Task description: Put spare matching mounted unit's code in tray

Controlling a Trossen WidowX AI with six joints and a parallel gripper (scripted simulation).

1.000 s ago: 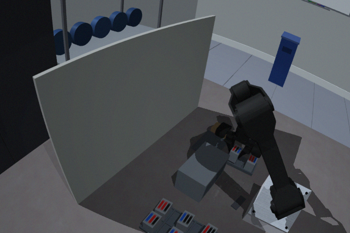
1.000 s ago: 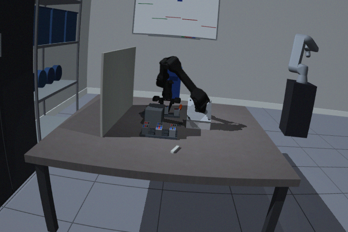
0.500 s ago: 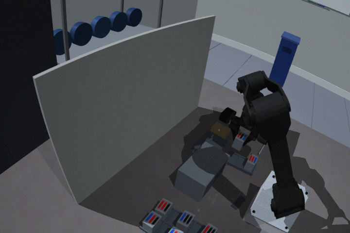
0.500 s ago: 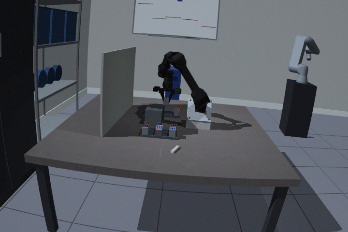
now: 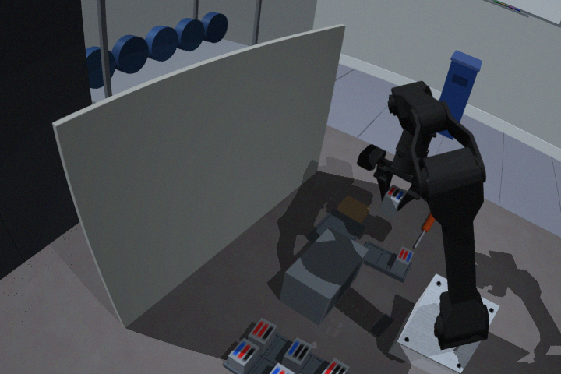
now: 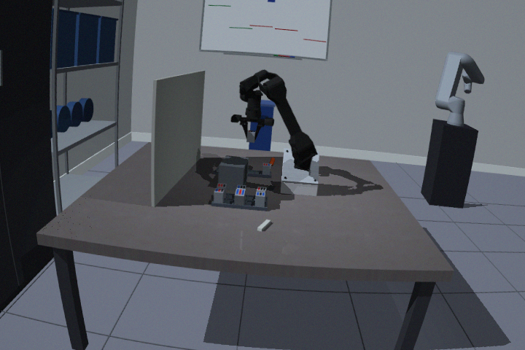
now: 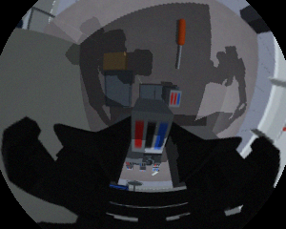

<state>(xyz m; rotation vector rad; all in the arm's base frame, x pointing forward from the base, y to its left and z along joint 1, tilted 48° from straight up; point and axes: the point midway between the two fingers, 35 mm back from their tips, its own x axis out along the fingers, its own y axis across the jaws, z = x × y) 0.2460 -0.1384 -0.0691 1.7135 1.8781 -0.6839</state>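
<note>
Now: gripper tip 160 mm above the blue-grey tray, 100 mm short of it and 10 mm to the left of it. Also, from my gripper tip: tan block (150 mm below, 110 mm ahead, 100 mm to the right); grey panel (280 mm ahead, 170 mm to the left, 60 mm above); grey box (170 mm to the left, 110 mm below, 40 mm ahead).
</note>
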